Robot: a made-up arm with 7 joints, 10 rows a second.
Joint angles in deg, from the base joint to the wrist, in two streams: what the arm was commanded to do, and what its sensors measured. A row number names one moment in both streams.
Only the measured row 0 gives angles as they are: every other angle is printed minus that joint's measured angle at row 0.
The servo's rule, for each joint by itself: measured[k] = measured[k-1] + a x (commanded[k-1-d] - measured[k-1]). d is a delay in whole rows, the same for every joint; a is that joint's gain. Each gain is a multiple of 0.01, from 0.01 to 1. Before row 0 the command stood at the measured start. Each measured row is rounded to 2 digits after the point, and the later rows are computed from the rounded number. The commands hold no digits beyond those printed.
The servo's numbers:
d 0
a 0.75 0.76 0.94 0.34 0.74 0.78 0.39
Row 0, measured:
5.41 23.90 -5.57 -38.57 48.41 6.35 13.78
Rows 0 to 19, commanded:
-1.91 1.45 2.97 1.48 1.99 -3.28 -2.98
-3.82 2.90 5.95 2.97 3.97 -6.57 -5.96
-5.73 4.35 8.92 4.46 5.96 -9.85 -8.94
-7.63 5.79 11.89 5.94 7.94 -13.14 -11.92
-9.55 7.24 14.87 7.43 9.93 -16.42 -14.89
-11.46 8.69 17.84 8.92 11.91 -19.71 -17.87
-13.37 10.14 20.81 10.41 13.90 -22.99 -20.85
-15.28 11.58 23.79 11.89 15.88 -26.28 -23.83
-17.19 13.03 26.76 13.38 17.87 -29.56 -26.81
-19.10 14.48 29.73 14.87 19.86 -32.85 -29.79
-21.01 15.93 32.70 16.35 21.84 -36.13 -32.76
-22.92 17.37 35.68 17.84 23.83 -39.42 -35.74
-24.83 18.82 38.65 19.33 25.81 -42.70 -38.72
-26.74 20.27 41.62 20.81 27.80 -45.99 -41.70
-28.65 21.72 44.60 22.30 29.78 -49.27 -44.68
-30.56 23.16 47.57 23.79 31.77 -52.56 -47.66
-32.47 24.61 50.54 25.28 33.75 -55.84 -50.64
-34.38 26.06 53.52 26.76 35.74 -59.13 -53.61
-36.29 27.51 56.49 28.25 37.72 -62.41 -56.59
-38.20 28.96 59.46 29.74 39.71 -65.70 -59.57
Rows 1 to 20, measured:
-1.43 1.10 2.79 0.50 1.47 -2.56 -1.16
-3.22 2.47 5.76 1.34 3.32 -5.69 -3.03
-5.10 3.90 8.73 2.40 5.27 -8.93 -5.33
-7.00 5.34 11.70 3.60 7.25 -12.21 -7.90
-8.91 6.78 14.68 4.90 9.23 -15.49 -10.63
-10.82 8.23 17.65 6.27 11.21 -18.78 -13.45
-12.73 9.68 20.62 7.68 13.20 -22.06 -16.34
-14.64 11.12 23.60 9.11 15.18 -25.35 -19.26
-16.55 12.57 26.57 10.56 17.17 -28.63 -22.20
-18.46 14.02 29.54 12.03 19.16 -31.92 -25.16
-20.37 15.47 32.51 13.50 21.14 -35.20 -28.12
-22.28 16.91 35.49 14.98 23.13 -38.49 -31.09
-24.19 18.36 38.46 16.46 25.11 -41.77 -34.07
-26.10 19.81 41.43 17.94 27.10 -45.06 -37.05
-28.01 21.26 44.41 19.42 29.08 -48.34 -40.03
-29.92 22.70 47.38 20.91 31.07 -51.63 -43.01
-31.83 24.15 50.35 22.40 33.05 -54.91 -45.99
-33.74 25.60 53.33 23.88 35.04 -58.20 -48.96
-35.65 27.05 56.30 25.37 37.02 -61.48 -51.94
-37.56 28.50 59.27 26.86 39.01 -64.77 -54.92

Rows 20 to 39, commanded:
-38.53 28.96 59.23 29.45 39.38 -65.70 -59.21
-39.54 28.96 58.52 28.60 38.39 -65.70 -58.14
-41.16 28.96 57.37 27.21 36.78 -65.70 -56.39
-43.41 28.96 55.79 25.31 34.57 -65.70 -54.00
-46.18 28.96 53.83 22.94 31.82 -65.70 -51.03
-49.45 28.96 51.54 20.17 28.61 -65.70 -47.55
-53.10 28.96 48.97 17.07 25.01 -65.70 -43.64
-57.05 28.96 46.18 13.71 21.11 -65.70 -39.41
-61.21 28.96 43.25 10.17 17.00 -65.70 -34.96
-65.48 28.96 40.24 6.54 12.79 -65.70 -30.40
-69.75 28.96 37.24 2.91 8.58 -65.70 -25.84
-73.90 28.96 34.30 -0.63 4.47 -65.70 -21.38
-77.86 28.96 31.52 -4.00 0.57 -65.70 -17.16
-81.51 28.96 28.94 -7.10 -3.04 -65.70 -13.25
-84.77 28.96 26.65 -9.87 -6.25 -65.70 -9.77
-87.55 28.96 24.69 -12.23 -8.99 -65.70 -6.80
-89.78 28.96 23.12 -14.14 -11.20 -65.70 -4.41
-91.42 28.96 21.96 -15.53 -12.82 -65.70 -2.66
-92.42 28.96 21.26 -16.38 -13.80 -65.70 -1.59
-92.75 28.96 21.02 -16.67 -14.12 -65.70 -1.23
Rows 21 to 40, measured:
-38.29 28.85 59.23 27.74 39.28 -65.50 -56.59
-39.23 28.93 58.56 28.03 38.62 -65.66 -57.19
-40.68 28.95 57.44 27.75 37.26 -65.69 -56.88
-42.73 28.96 55.89 26.92 35.27 -65.70 -55.76
-45.32 28.96 53.95 25.57 32.72 -65.70 -53.92
-48.42 28.96 51.68 23.73 29.68 -65.70 -51.44
-51.93 28.96 49.13 21.47 26.22 -65.70 -48.40
-55.77 28.96 46.36 18.83 22.44 -65.70 -44.89
-59.85 28.96 43.44 15.89 18.41 -65.70 -41.02
-64.07 28.96 40.43 12.71 14.25 -65.70 -36.88
-68.33 28.96 37.43 9.38 10.05 -65.70 -32.57
-72.51 28.96 34.49 5.98 5.92 -65.70 -28.21
-76.52 28.96 31.70 2.59 1.96 -65.70 -23.90
-80.26 28.96 29.11 -0.70 -1.74 -65.70 -19.75
-83.64 28.96 26.80 -3.82 -5.08 -65.70 -15.86
-86.57 28.96 24.82 -6.68 -7.97 -65.70 -12.33
-88.98 28.96 23.22 -9.22 -10.36 -65.70 -9.24
-90.81 28.96 22.04 -11.37 -12.18 -65.70 -6.67
-92.02 28.96 21.31 -13.07 -13.38 -65.70 -4.69
-92.57 28.96 21.04 -14.29 -13.93 -65.70 -3.34

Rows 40 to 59, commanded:
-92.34 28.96 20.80 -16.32 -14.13 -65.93 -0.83
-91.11 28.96 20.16 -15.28 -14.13 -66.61 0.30
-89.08 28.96 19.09 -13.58 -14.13 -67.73 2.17
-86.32 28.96 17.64 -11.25 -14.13 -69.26 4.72
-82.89 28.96 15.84 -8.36 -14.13 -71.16 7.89
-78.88 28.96 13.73 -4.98 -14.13 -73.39 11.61
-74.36 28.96 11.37 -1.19 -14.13 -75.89 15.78
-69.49 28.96 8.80 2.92 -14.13 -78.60 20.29
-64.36 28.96 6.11 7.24 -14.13 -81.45 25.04
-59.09 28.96 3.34 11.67 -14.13 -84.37 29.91
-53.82 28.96 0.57 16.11 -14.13 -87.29 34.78
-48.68 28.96 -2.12 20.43 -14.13 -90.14 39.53
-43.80 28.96 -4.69 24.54 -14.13 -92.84 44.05
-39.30 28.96 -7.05 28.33 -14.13 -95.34 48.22
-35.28 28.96 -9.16 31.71 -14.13 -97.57 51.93
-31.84 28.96 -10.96 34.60 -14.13 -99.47 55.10
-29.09 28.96 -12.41 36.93 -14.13 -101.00 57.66
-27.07 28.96 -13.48 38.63 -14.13 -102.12 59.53
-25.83 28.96 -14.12 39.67 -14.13 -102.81 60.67
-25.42 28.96 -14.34 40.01 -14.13 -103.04 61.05
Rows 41 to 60, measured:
-92.40 28.96 20.81 -14.98 -14.08 -65.88 -2.36
-91.43 28.96 20.20 -15.08 -14.12 -66.45 -1.32
-89.67 28.96 19.16 -14.57 -14.13 -67.45 0.04
-87.16 28.96 17.73 -13.44 -14.13 -68.86 1.87
-83.96 28.96 15.95 -11.71 -14.13 -70.65 4.22
-80.15 28.96 13.86 -9.42 -14.13 -72.79 7.10
-75.81 28.96 11.52 -6.62 -14.13 -75.21 10.49
-71.07 28.96 8.96 -3.38 -14.13 -77.85 14.31
-66.04 28.96 6.28 0.23 -14.13 -80.66 18.49
-60.83 28.96 3.52 4.12 -14.13 -83.55 22.94
-55.57 28.96 0.75 8.20 -14.13 -86.47 27.56
-50.40 28.96 -1.95 12.36 -14.13 -89.33 32.23
-45.45 28.96 -4.53 16.50 -14.13 -92.07 36.84
-40.84 28.96 -6.90 20.52 -14.13 -94.62 41.28
-36.67 28.96 -9.02 24.32 -14.13 -96.92 45.43
-33.05 28.96 -10.84 27.82 -14.13 -98.91 49.20
-30.08 28.96 -12.32 30.92 -14.13 -100.54 52.50
-27.82 28.96 -13.41 33.54 -14.13 -101.77 55.24
-26.33 28.96 -14.08 35.62 -14.13 -102.58 57.36
-25.65 28.96 -14.32 37.11 -14.13 -102.94 58.80

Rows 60 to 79, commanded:
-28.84 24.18 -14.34 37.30 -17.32 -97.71 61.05
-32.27 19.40 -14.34 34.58 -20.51 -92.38 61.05
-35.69 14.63 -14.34 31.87 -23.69 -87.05 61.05
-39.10 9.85 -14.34 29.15 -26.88 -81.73 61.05
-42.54 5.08 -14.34 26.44 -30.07 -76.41 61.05
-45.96 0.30 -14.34 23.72 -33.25 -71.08 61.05
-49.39 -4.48 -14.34 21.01 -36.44 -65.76 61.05
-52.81 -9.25 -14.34 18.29 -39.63 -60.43 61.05
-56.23 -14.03 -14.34 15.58 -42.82 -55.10 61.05
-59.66 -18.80 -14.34 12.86 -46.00 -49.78 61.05
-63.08 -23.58 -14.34 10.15 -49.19 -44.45 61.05
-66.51 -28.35 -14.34 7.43 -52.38 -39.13 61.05
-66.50 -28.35 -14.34 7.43 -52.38 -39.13 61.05
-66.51 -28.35 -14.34 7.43 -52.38 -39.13 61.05
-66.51 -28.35 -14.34 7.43 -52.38 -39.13 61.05
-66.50 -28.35 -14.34 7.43 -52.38 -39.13 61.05
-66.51 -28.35 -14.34 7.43 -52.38 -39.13 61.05
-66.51 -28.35 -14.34 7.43 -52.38 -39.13 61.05
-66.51 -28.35 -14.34 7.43 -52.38 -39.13 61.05
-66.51 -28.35 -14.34 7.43 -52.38 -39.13 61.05
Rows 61 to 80, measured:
-28.04 25.33 -14.34 37.17 -16.49 -98.86 59.68
-31.21 20.82 -14.34 36.29 -19.46 -93.81 60.21
-34.57 16.12 -14.34 34.79 -22.59 -88.54 60.54
-37.97 11.35 -14.34 32.87 -25.76 -83.23 60.74
-41.40 6.58 -14.34 30.68 -28.95 -77.91 60.86
-44.82 1.81 -14.34 28.31 -32.13 -72.58 60.93
-48.25 -2.97 -14.34 25.83 -35.32 -67.26 60.98
-51.67 -7.74 -14.34 23.27 -38.51 -61.93 61.01
-55.09 -12.52 -14.34 20.66 -41.70 -56.60 61.03
-58.52 -17.29 -14.34 18.01 -44.88 -51.28 61.04
-61.94 -22.07 -14.34 15.34 -48.07 -45.95 61.04
-65.37 -26.84 -14.34 12.65 -51.26 -40.63 61.04
-66.22 -27.99 -14.34 10.88 -52.09 -39.46 61.04
-66.44 -28.26 -14.34 9.71 -52.30 -39.20 61.04
-66.49 -28.33 -14.34 8.93 -52.36 -39.15 61.04
-66.50 -28.35 -14.34 8.42 -52.37 -39.13 61.04
-66.51 -28.35 -14.34 8.08 -52.38 -39.13 61.04
-66.51 -28.35 -14.34 7.86 -52.38 -39.13 61.04
-66.51 -28.35 -14.34 7.71 -52.38 -39.13 61.04
-66.51 -28.35 -14.34 7.61 -52.38 -39.13 61.04

